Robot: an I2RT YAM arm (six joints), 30 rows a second.
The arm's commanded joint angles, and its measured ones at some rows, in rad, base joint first. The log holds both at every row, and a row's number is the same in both.
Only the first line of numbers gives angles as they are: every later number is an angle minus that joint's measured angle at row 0.
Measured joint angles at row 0:
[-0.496, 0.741, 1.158, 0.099, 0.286, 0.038]
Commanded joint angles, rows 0 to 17:
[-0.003, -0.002, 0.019, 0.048, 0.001, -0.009]
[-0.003, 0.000, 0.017, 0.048, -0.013, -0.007]
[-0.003, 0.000, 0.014, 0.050, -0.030, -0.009]
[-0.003, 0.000, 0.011, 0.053, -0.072, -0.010]
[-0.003, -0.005, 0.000, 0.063, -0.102, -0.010]
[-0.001, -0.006, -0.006, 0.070, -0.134, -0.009]
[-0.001, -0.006, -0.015, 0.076, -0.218, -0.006]
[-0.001, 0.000, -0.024, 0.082, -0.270, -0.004]
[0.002, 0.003, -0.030, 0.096, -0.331, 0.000]
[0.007, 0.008, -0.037, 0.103, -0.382, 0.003]
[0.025, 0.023, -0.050, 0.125, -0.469, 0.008]
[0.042, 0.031, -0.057, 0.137, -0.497, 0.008]
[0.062, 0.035, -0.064, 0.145, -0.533, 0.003]
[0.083, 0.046, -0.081, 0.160, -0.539, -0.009]
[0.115, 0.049, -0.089, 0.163, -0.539, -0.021]
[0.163, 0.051, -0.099, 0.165, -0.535, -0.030]
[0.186, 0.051, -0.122, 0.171, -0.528, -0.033]
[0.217, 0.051, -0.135, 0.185, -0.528, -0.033]
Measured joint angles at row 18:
[0.141, 0.044, -0.097, 0.089, -0.442, -0.015]
